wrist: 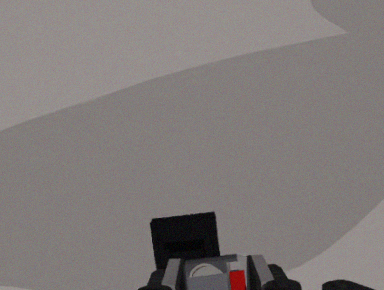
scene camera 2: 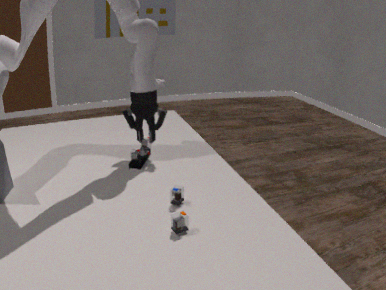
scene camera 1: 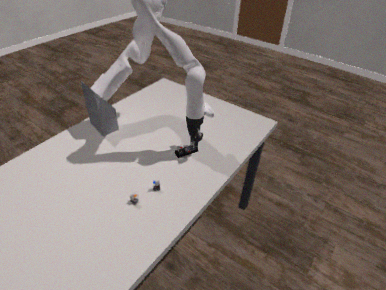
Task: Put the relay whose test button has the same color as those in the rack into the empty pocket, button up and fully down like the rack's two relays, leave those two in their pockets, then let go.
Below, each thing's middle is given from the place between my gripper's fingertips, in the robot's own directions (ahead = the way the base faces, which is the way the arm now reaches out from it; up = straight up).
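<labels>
Black rack (wrist: 194,236), my gripper relative to it: 20 mm to the left of it, 30 mm past it, 40 mm above it.
</labels>
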